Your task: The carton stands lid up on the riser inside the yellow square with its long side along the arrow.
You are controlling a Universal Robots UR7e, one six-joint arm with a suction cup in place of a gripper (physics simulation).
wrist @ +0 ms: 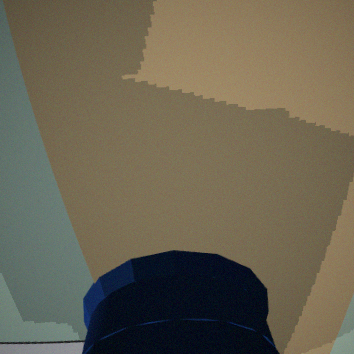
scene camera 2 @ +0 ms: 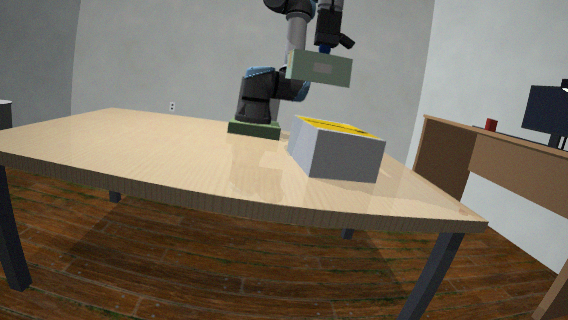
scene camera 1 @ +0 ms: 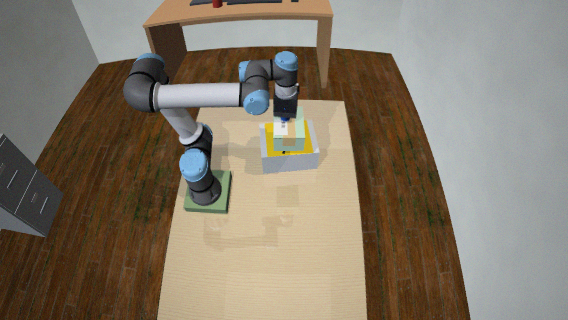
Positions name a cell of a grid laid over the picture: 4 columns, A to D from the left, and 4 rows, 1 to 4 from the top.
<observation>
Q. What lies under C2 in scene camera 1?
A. A pale green carton.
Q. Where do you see a pale green carton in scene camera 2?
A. At C1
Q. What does my suction cup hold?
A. A pale green carton.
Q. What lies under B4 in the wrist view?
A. My suction cup.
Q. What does the grey riser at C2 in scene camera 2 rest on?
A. The table.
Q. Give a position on a pale green carton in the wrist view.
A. At B2
</observation>
